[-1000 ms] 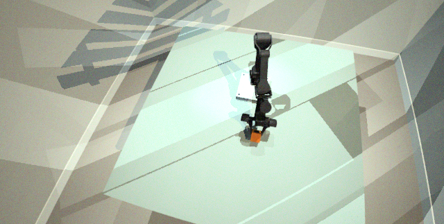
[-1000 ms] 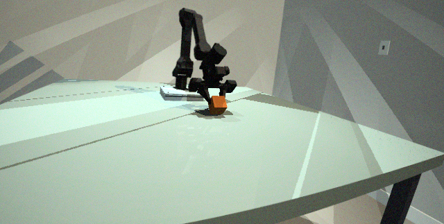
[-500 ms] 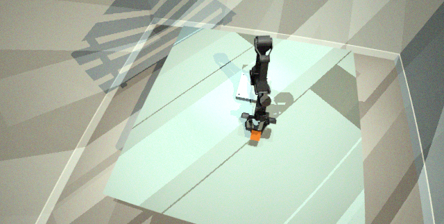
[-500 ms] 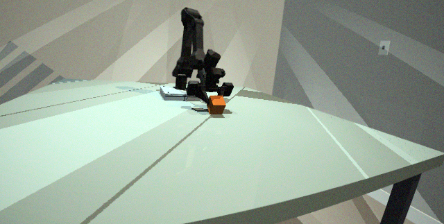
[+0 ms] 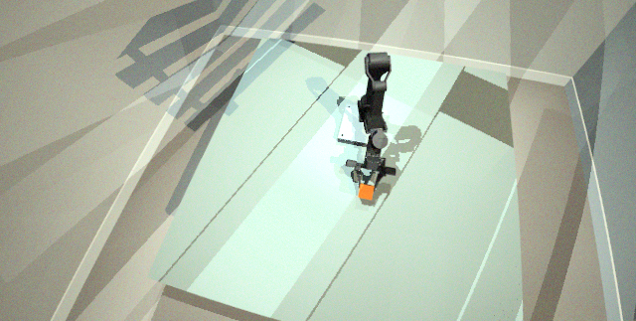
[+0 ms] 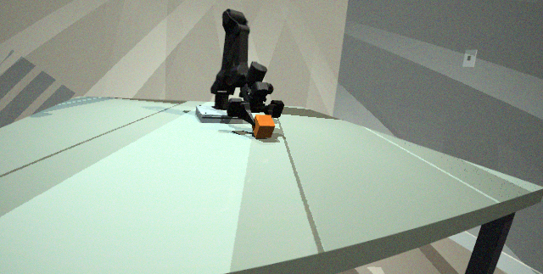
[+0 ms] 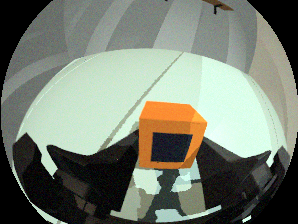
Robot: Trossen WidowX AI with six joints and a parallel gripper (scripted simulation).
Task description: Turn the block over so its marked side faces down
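Now: the orange block 10 mm behind my gripper tip.
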